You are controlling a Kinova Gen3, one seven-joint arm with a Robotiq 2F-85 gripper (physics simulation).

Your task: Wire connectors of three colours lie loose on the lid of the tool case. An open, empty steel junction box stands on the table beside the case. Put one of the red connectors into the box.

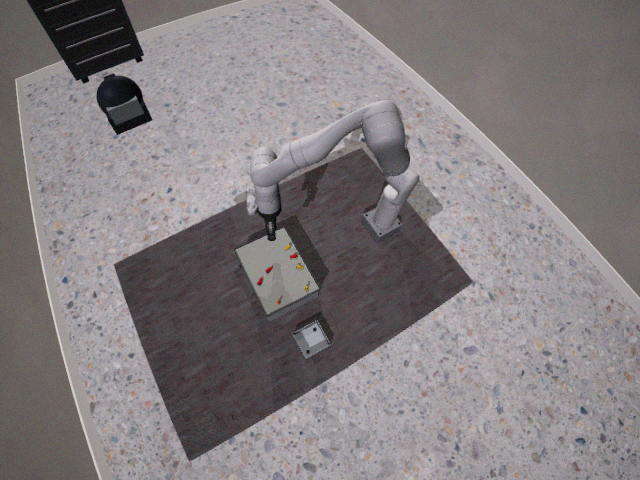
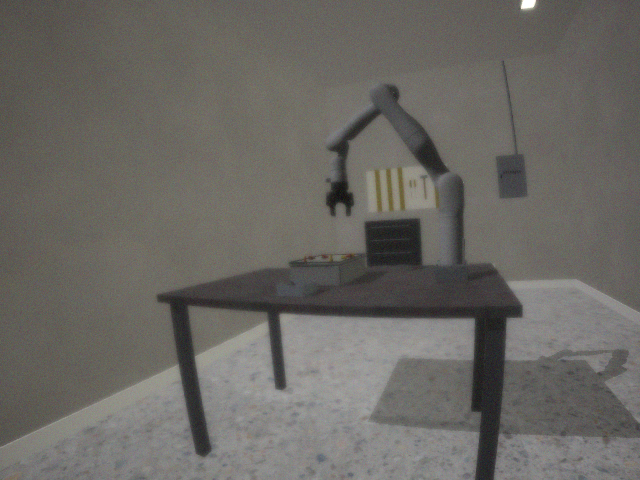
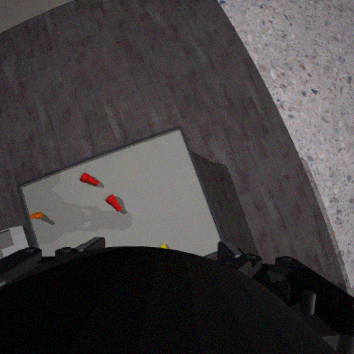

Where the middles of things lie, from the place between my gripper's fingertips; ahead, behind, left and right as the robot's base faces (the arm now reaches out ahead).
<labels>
Right now my hand is 22 cm above the tool case (image 1: 286, 283), 7 cm to the right of it and 5 cm short of it. From my hand the other things lie so: steel junction box (image 1: 311, 339): 35 cm to the left, 24 cm below, 8 cm ahead.
</labels>
